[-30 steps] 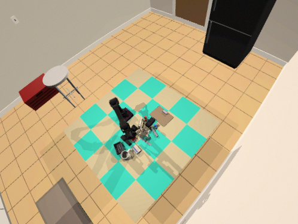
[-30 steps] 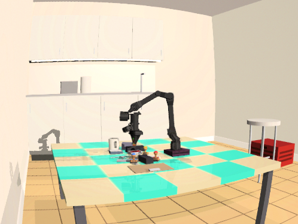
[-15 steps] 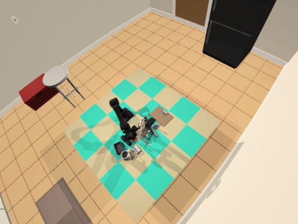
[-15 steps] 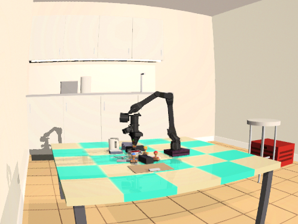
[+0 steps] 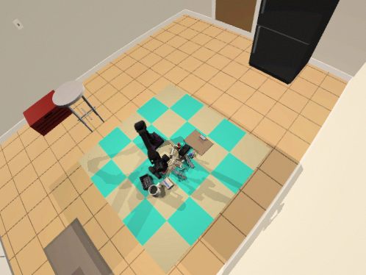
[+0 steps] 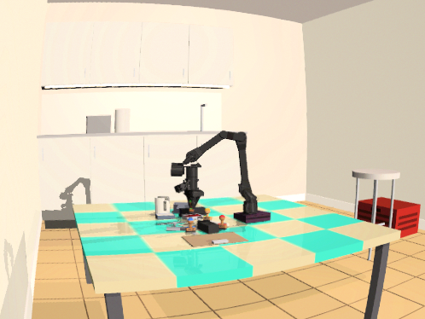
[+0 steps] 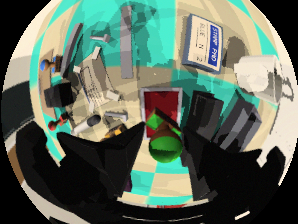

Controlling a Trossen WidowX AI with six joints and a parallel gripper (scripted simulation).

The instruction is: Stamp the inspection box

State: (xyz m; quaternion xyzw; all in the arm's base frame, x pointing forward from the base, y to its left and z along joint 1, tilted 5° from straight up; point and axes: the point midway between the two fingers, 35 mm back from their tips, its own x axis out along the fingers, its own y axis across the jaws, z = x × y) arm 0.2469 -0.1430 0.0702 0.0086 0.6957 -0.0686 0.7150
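Now: gripper tip 5 cm above the ink pad. Round my gripper tip: ruler (13 cm ahead, 6 cm to the left, 5 cm below); green-knobbed stamp (right at my gripper tip); orange-knobbed stamp (9 cm to the left, 4 cm behind, 3 cm below).
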